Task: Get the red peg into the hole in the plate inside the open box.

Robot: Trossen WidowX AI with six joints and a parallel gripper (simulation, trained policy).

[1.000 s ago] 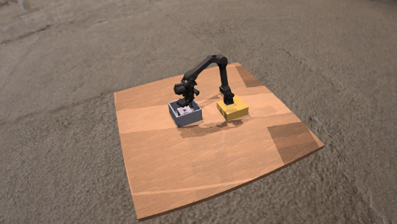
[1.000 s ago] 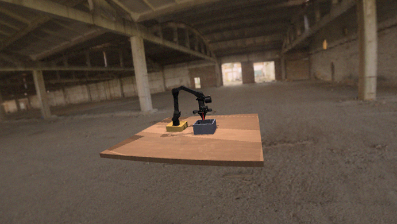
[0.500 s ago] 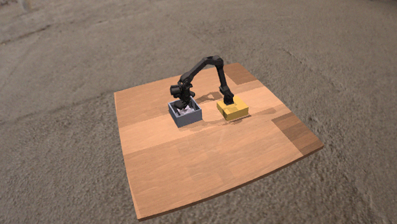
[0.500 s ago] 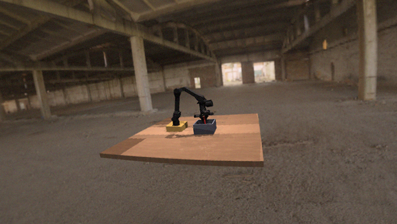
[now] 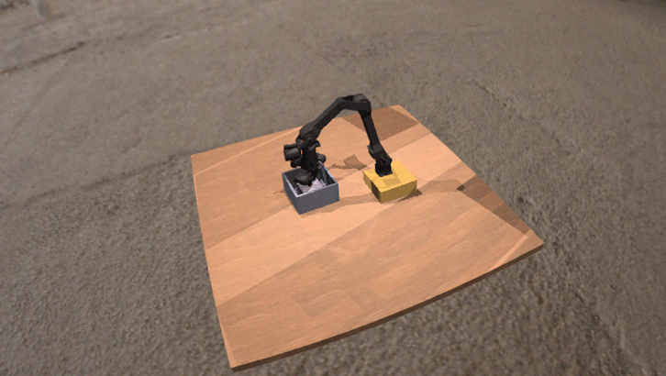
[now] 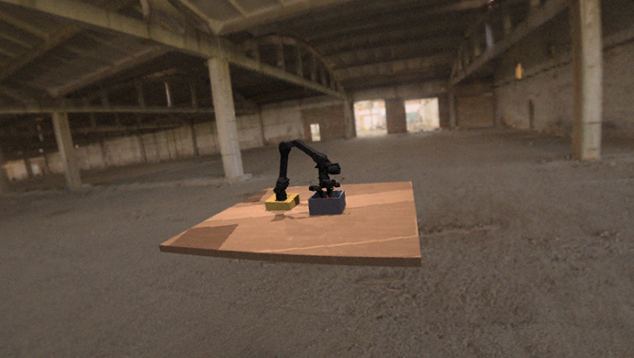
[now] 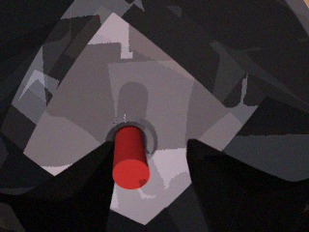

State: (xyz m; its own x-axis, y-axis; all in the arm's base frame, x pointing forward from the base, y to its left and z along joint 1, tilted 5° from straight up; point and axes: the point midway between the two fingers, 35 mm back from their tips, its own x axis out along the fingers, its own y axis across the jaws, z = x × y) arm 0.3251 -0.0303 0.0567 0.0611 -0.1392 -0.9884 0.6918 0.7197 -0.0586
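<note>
The red peg is 10 mm to the left of my gripper tip, 10 mm below it and 10 mm ahead of it. Also, from my gripper tip: grey box 40 mm below, 10 mm to the left, 10 mm ahead; plate 20 mm below, 10 mm to the left, 10 mm ahead.
</note>
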